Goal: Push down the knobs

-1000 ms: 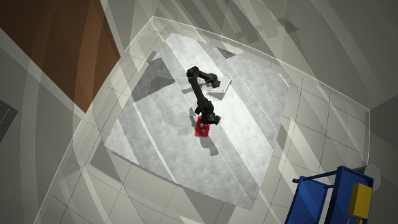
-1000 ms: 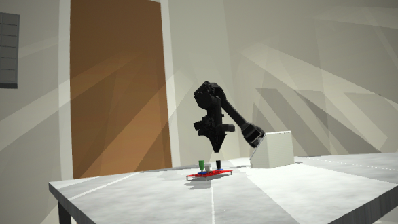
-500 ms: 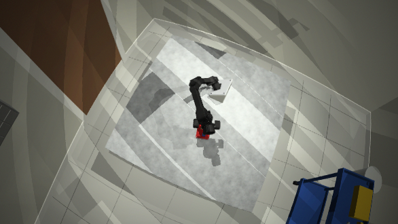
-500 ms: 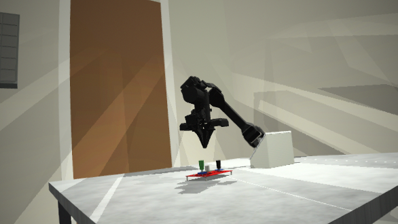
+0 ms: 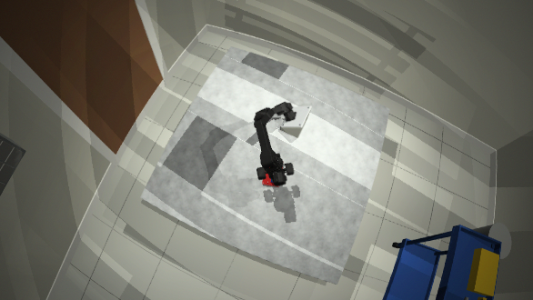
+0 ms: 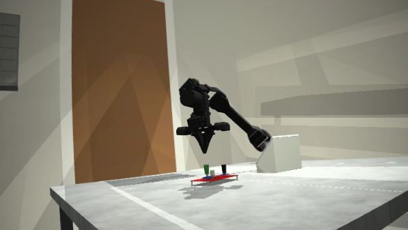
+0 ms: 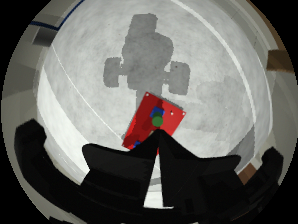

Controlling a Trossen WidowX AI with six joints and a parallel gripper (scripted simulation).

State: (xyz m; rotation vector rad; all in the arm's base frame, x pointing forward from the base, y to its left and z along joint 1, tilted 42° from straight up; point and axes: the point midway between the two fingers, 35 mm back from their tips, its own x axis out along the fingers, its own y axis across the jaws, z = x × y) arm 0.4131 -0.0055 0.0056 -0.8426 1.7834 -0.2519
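My gripper tip is 6 cm above the green knob. Also, from my gripper tip: black knob: 10 cm behind, 1 cm to the right, 6 cm below.
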